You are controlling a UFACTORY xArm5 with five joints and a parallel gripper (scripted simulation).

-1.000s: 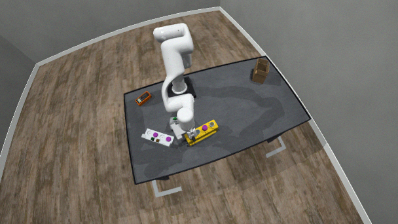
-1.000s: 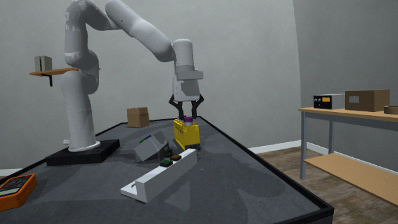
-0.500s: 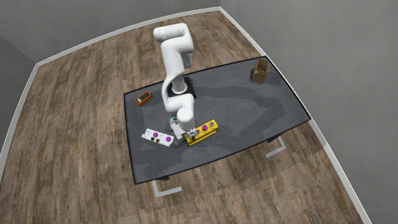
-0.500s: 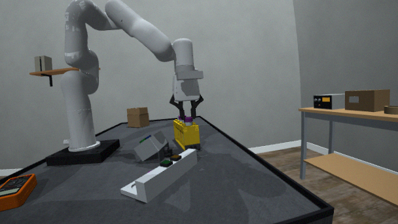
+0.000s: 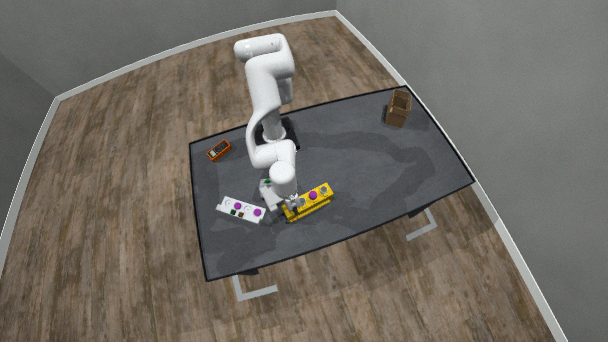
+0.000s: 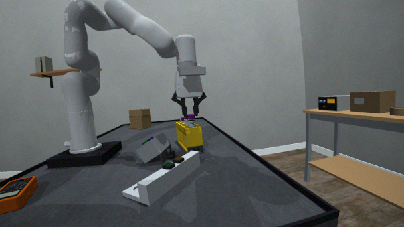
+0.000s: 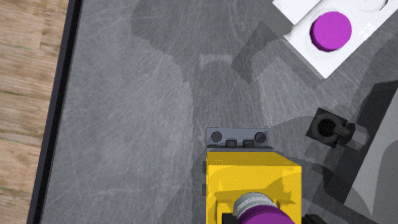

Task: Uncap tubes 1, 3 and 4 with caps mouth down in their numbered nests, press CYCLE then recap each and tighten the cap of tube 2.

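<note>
Right now the green key is 17 cm behind my hand, 6 cm to the right of it and 9 cm below it. Round my hand: table edge 19 cm ahead, 26 cm to the left, 15 cm below; blue key 16 cm behind, 2 cm to the right, 9 cm below; grey key housing 15 cm behind, 4 cm to the right, 10 cm below.
</note>
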